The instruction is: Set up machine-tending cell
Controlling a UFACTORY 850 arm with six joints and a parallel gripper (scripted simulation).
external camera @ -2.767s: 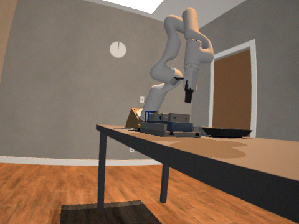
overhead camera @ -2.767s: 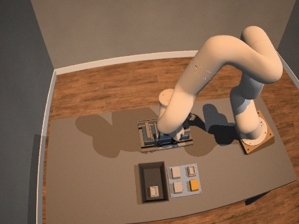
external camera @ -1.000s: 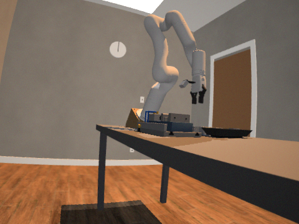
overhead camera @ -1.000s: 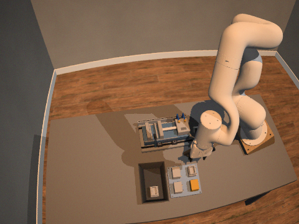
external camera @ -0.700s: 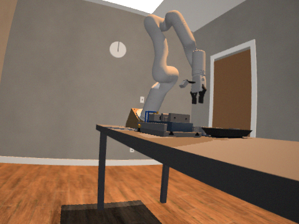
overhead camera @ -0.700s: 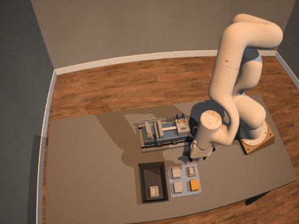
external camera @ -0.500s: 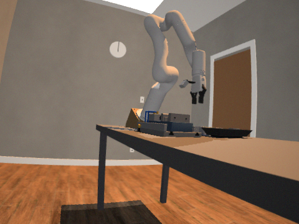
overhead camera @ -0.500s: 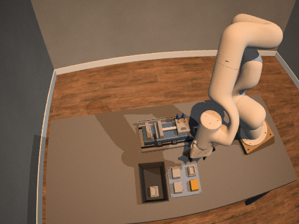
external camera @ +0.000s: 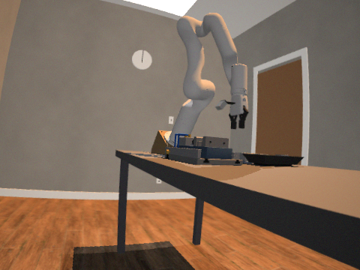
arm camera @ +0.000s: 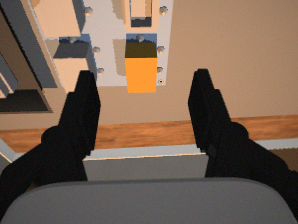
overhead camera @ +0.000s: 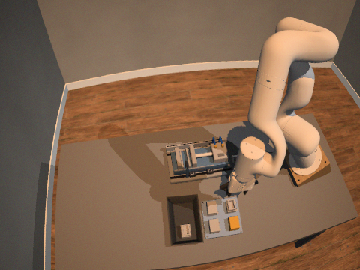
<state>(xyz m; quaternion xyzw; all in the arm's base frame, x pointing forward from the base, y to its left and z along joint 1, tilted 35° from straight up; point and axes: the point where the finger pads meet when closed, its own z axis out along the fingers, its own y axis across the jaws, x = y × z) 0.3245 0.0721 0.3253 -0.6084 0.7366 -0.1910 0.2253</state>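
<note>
My gripper is now 15 cm above the brass blank, 9 cm to the right of it and 2 cm short of it. From my hand the other things lie so: vise 27 cm to the right, 14 cm below, 6 cm ahead.
</note>
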